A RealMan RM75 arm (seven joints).
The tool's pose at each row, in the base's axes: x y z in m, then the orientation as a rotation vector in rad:
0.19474 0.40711 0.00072 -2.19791 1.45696 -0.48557
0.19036 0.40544 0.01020 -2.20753 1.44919 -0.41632
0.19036 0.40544 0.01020 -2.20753 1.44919 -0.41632
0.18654 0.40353 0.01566 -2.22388 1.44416 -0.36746
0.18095 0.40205 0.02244 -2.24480 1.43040 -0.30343
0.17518 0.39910 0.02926 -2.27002 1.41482 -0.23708
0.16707 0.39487 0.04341 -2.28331 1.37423 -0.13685
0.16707 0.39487 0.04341 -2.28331 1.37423 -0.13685
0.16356 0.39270 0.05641 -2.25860 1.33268 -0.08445
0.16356 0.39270 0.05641 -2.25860 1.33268 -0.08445
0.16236 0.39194 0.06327 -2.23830 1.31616 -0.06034
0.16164 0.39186 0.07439 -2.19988 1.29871 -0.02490
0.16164 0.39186 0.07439 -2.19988 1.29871 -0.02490
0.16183 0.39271 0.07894 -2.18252 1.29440 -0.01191
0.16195 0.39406 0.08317 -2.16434 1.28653 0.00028
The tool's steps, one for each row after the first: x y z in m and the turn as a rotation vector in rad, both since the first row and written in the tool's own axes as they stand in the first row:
0.00027 -0.00131 -0.01049 -0.02182 -0.04636 0.00448
0.00027 -0.00131 -0.01049 -0.02182 -0.04636 0.00448
0.00081 -0.00076 -0.01738 -0.04517 -0.07596 0.00282
0.00034 0.00028 -0.02622 -0.07291 -0.11716 -0.00290
0.00116 0.00192 -0.03544 -0.10483 -0.15849 -0.01158
0.00257 0.00175 -0.05223 -0.12962 -0.23402 -0.02119
0.00257 0.00175 -0.05223 -0.12962 -0.23402 -0.02119
0.00377 -0.00200 -0.06529 -0.11170 -0.29183 -0.02075
0.00377 -0.00200 -0.06529 -0.11170 -0.29183 -0.02075
0.00430 -0.00461 -0.07177 -0.09855 -0.32023 -0.01468
0.00454 -0.01015 -0.08144 -0.07658 -0.36186 0.00232
0.00454 -0.01015 -0.08144 -0.07658 -0.36186 0.00232
0.00401 -0.01309 -0.08498 -0.06725 -0.37728 0.01142
0.00298 -0.01597 -0.08820 -0.05546 -0.39407 0.01897

